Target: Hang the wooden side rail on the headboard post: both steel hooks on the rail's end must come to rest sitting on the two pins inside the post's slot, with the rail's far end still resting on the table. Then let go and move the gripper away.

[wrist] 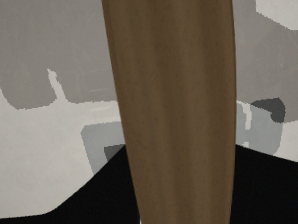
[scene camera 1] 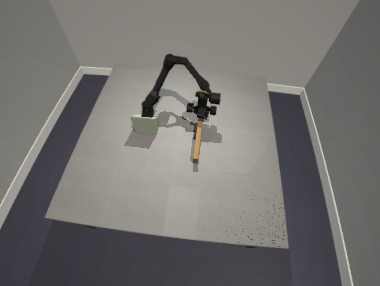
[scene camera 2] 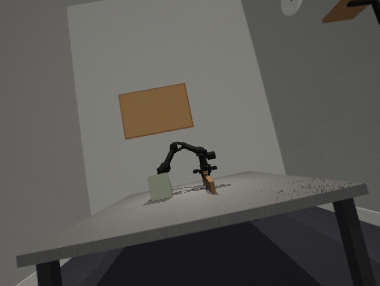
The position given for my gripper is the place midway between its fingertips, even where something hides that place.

In view: my gripper [wrist: 162,142] and a wooden side rail [wrist: 175,76].
